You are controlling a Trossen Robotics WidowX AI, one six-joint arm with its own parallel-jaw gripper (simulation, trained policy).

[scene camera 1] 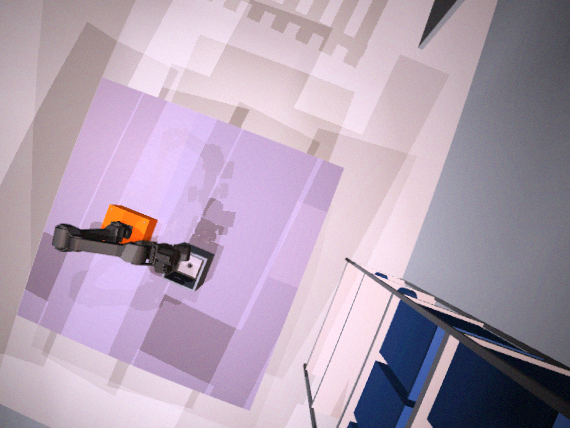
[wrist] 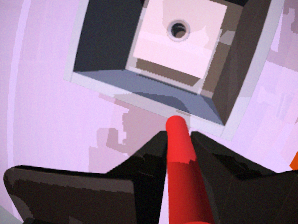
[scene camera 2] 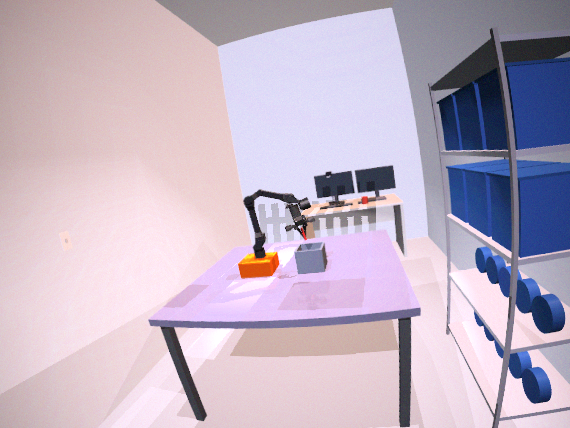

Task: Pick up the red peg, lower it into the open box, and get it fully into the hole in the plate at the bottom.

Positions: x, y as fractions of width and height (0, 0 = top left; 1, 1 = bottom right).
Labels:
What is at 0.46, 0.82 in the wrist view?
My gripper.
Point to a grey box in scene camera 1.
0.31, 0.65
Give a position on a grey box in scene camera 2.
At 0.54, 0.60

